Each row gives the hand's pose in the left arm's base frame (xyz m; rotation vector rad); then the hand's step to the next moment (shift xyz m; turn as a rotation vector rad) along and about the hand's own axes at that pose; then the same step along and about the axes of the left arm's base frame.
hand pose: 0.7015 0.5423 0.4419 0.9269 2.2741 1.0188
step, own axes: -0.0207 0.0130 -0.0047 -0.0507 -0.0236 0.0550
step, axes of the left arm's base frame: 0.0155 -0.0110 0.0160 0.0599 -0.0241 -0.0445
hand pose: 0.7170 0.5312 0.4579 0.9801 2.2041 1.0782
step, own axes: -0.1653 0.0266 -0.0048 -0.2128 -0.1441 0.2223
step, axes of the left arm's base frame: 0.1094 -0.1192 0.0435 0.2282 -0.1244 -0.2188
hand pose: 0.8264 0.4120 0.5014 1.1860 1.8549 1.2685
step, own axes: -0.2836 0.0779 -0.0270 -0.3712 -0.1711 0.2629
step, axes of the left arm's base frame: 0.1250 -0.2557 0.0788 0.3208 -0.2553 -0.2609
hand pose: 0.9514 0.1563 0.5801 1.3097 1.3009 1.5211
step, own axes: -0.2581 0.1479 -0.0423 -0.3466 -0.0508 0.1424
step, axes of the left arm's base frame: 0.0259 -0.2870 0.0851 0.2082 -0.2856 -0.1344
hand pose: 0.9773 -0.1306 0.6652 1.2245 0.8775 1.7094
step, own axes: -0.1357 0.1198 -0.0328 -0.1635 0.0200 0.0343
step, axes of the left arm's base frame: -0.0353 -0.1745 0.0463 0.0567 -0.1548 -0.0337
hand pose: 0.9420 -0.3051 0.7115 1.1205 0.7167 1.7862
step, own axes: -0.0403 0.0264 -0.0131 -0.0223 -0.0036 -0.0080
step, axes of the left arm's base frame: -0.0136 -0.0480 0.0000 -0.0014 -0.0185 -0.0151
